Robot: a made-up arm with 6 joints.
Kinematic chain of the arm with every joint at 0, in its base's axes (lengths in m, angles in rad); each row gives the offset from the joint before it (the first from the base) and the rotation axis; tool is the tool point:
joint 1: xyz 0 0 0.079 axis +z
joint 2: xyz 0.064 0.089 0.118 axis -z
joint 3: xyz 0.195 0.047 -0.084 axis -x
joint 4: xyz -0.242 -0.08 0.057 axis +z
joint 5: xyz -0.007 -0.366 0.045 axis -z
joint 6: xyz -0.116 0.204 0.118 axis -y
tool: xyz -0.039 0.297 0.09
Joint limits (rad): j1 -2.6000..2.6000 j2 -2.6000..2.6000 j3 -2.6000..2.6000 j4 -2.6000..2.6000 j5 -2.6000..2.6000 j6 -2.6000..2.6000
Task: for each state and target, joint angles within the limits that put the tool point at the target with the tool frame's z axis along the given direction. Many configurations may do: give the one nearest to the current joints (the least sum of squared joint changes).
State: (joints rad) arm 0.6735 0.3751 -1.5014 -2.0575 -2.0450 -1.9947
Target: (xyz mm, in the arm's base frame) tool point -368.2 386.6 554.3 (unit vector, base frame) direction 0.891 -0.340 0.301
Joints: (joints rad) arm -0.2689 0.8988 -1.8998 -1.8602 -1.9553 -2.4138
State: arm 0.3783 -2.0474 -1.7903 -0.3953 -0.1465 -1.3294
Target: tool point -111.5 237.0 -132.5 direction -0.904 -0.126 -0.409
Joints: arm 0.6314 -2.0090 -2.5815 -0.2992 0.4483 -1.5137
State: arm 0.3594 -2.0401 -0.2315 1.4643 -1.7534 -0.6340
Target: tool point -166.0 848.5 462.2 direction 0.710 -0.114 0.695
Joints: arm 0.0522 -2.3081 0.0927 1.4919 -2.3390 -0.8590
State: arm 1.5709 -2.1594 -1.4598 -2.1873 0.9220 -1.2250
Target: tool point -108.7 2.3 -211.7 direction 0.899 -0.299 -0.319
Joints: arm 1.8475 -1.9951 -2.2130 -1.8214 0.3384 -2.0447
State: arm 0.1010 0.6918 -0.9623 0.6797 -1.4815 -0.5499
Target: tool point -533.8 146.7 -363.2 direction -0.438 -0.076 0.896
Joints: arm -0.0673 0.9117 -1.2077 0.3632 -1.4633 -0.7989
